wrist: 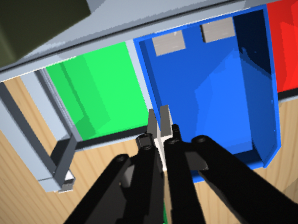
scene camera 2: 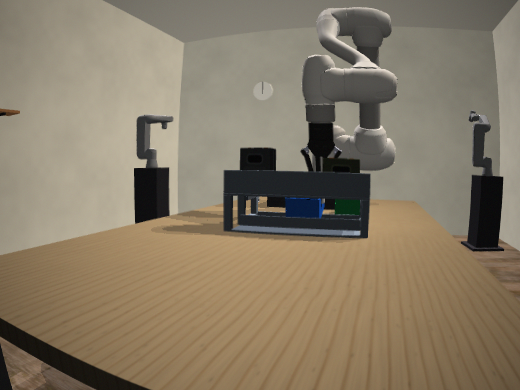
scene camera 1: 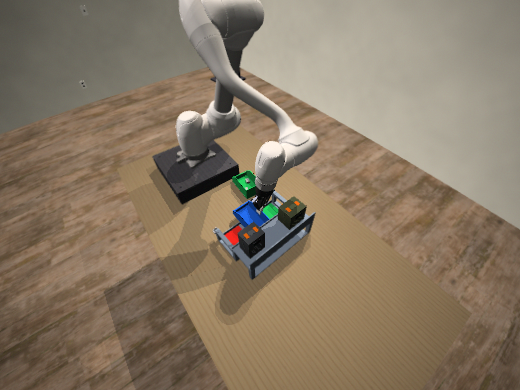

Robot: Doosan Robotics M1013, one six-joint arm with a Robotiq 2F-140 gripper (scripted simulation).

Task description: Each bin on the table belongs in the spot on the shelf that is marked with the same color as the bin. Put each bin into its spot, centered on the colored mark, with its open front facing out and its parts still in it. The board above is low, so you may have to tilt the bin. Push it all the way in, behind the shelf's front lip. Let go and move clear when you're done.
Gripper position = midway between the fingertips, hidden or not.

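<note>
My gripper is there in the wrist view, at (wrist: pixel 161 119), and that same view gives me a shelf post (wrist: pixel 62 155) and a blue bin (wrist: pixel 226 89). I can see the bin in scene camera 2 as well, right here (scene camera 2: pixel 294 207).
</note>
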